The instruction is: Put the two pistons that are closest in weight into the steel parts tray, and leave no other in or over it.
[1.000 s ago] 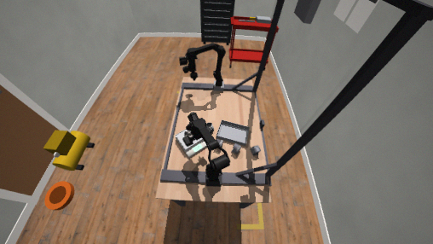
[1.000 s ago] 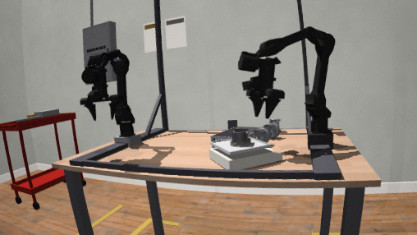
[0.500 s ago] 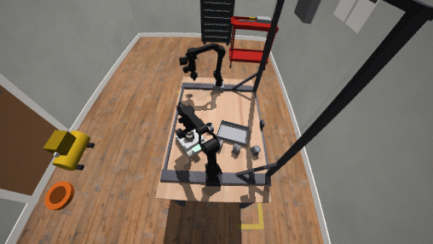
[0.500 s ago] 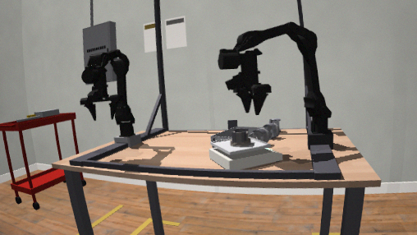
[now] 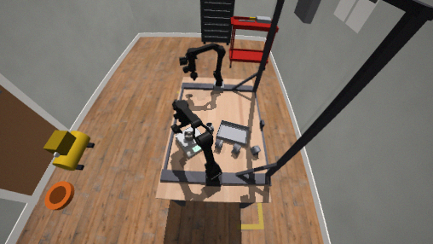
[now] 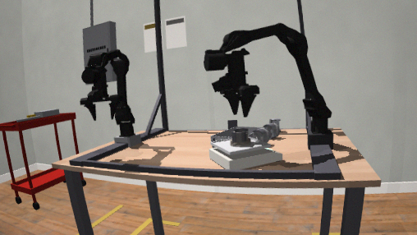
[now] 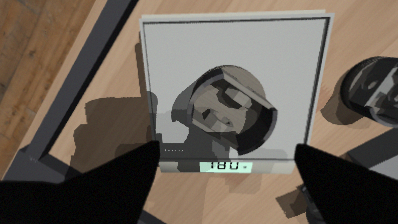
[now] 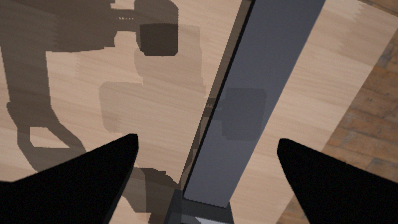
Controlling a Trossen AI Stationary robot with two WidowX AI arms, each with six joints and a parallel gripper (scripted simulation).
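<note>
My left hand is 140 mm above the scale plate, 10 mm to the left of it and 10 mm past it. From my left hand the other things lie so: steel parts tray: 340 mm behind, 180 mm below, 90 mm to the right; then white scale: 160 mm below, 20 mm behind.
</note>
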